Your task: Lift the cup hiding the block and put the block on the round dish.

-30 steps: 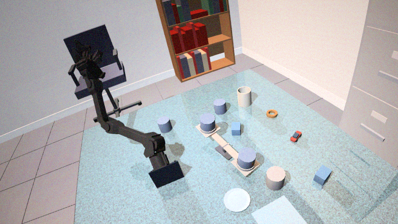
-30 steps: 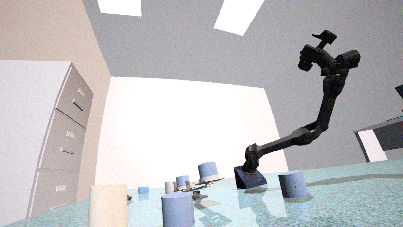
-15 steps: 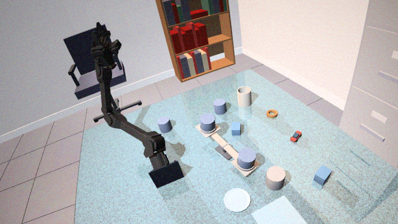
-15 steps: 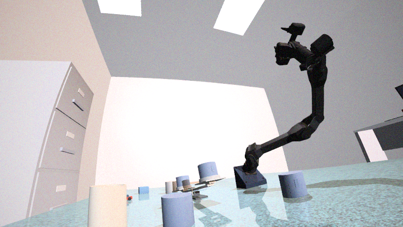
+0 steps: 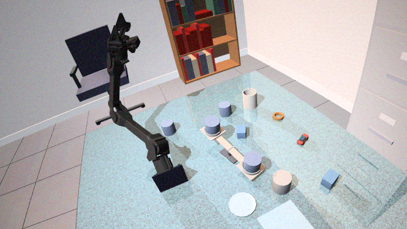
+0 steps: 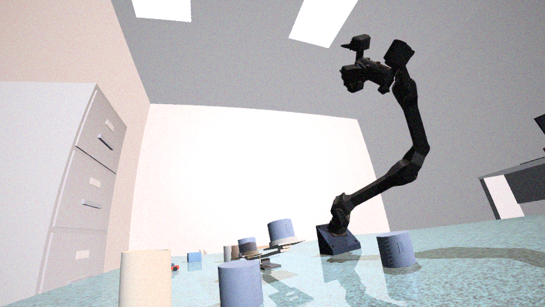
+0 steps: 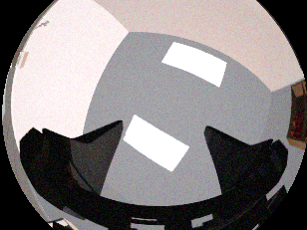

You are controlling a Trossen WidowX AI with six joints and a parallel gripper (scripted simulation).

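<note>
My gripper tip is now 34 cm short of the block, 41 cm to the left of it and 60 cm above it. From my gripper tip the other things lie so: small red car: 63 cm ahead, 36 cm to the right, 62 cm below; small balance: 30 cm ahead, 28 cm to the right, 61 cm below; white round dish: 24 cm ahead, 54 cm to the right, 63 cm below.
</note>
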